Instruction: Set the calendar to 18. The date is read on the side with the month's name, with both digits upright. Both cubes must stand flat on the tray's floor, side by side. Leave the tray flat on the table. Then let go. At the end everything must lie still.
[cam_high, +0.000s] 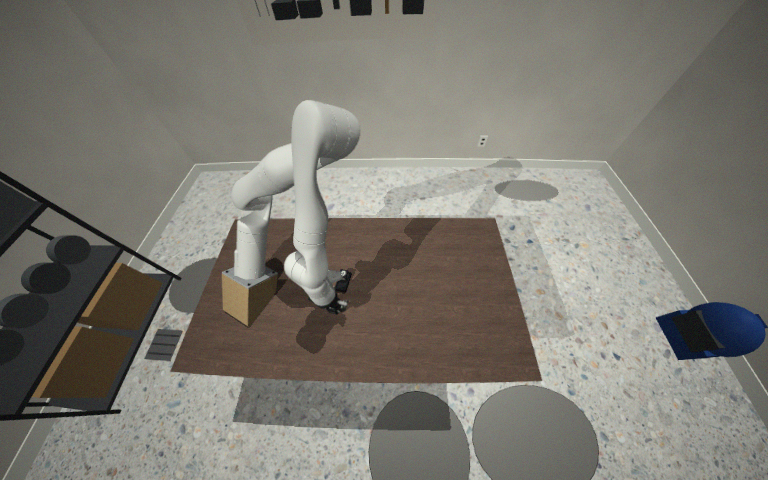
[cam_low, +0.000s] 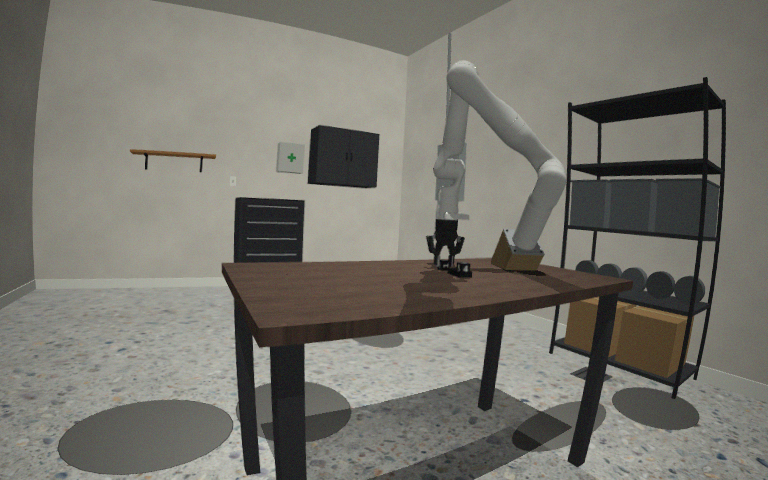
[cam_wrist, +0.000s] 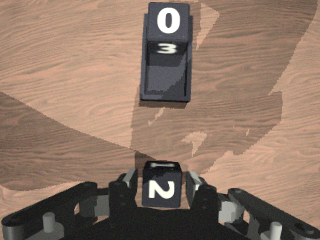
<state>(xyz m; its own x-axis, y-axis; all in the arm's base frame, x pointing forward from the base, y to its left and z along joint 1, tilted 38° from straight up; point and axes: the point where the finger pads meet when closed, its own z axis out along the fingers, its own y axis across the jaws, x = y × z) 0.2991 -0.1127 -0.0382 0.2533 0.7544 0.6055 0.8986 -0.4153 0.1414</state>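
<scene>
Right now my hand is 3 cm short of the black calendar tray, 11 cm to the right of it and 2 cm above it.
</scene>
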